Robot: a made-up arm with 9 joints.
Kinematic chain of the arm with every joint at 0, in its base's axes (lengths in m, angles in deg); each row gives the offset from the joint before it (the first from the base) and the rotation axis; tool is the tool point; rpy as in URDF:
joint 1: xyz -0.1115 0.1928 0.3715 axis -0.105 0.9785 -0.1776
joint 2: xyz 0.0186 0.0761 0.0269 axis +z
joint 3: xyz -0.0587 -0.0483 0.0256 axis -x
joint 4: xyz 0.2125 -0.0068 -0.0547 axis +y
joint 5: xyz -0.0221 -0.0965 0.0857 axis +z
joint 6: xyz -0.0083 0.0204 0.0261 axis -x
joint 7: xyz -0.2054 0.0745 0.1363 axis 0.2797 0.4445 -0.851
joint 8: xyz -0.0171 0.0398 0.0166 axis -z
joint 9: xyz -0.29 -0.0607 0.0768 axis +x
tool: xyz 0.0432 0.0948 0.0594 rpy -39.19 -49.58 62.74
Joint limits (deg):
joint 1: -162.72..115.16
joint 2: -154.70..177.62
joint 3: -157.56..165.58
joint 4: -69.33..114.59
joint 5: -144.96..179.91
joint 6: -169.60..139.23
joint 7: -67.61..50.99
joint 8: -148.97..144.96
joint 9: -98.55..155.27
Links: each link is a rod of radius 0.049 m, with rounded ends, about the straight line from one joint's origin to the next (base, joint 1, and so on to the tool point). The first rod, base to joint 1, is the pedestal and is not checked.
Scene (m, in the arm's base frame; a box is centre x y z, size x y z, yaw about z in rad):
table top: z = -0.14
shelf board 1: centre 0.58 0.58 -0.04 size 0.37 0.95 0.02 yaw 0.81
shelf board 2: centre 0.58 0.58 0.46 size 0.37 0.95 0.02 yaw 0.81
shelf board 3: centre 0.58 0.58 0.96 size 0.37 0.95 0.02 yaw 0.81
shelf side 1: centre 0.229 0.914 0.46 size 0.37 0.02 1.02 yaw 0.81
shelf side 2: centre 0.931 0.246 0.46 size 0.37 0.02 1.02 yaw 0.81
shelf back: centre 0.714 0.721 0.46 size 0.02 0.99 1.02 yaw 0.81
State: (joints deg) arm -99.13 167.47 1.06 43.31 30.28 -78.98 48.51 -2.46 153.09
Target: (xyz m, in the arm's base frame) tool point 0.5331 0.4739 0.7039
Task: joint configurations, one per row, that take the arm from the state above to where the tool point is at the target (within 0.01 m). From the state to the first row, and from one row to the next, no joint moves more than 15 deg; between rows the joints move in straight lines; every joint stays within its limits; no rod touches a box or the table.
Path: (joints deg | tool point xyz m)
1: -87.05 154.08 -4.79 40.99 29.10 -82.91 44.82 -5.48 152.19 | -0.5832 0.7762 0.5938
2: -74.97 140.68 -10.65 38.67 27.93 -86.85 41.12 -8.49 151.30 | -0.3489 0.7465 0.8208
3: -62.89 127.29 -16.50 36.35 26.75 -90.78 37.43 -11.51 150.40 | -0.0595 0.6460 0.9155
4: -50.80 113.90 -22.35 34.03 25.58 -94.72 33.74 -14.53 149.50 | 0.2057 0.4909 0.8663
5: -38.72 100.50 -28.20 31.71 24.40 -98.65 30.05 -17.55 148.60 | 0.3755 0.3083 0.7039
6: -33.39 95.56 -27.69 32.48 32.20 -94.07 37.47 -4.71 145.50 | 0.4661 0.3839 0.7156
7: -28.05 90.62 -27.17 33.24 40.01 -89.49 44.89 8.12 142.40 | 0.5331 0.4740 0.7039

